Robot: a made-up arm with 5 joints.
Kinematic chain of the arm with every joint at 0, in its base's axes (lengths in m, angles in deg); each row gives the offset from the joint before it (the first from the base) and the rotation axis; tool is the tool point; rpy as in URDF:
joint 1: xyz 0 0 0.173 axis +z
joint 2: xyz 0 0 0 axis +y
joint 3: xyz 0.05 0 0.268 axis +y
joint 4: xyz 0.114 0 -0.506 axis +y
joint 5: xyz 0.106 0 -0.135 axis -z
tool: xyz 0 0 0 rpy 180 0 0
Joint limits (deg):
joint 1: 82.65..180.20
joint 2: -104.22..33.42
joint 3: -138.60..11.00
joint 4: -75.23..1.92
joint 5: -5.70..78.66
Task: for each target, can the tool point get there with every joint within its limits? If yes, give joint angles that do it. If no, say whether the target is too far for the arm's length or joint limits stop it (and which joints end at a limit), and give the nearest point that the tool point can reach.
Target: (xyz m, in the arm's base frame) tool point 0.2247 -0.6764 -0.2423
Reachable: no: joint limits stop it (at a limit: joint 2, joint 3, joint 4) | nearest point 0.2477 -0.7456 0.1141 | short by 0.364 m
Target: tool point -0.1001 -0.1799 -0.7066
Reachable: no: joint limits stop it (at a limit: joint 1, joint 2, joint 4) | nearest point -0.1336 -0.0005 -0.3081 | short by 0.438 m
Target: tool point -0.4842 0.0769 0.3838
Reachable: yes | joints 170.98 -50.06 -18.30 -11.67 12.54
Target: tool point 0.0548 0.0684 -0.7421
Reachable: no: joint limits stop it (at a limit: joint 1, joint 2, joint 4) | nearest point 0.0153 0.1187 -0.3068 | short by 0.440 m
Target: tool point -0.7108 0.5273 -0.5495
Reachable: no: too far | nearest point -0.4815 0.3572 -0.1726 | short by 0.473 m
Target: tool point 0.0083 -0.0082 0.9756
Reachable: yes | joints 135.37 -36.71 -102.19 -56.65 27.41
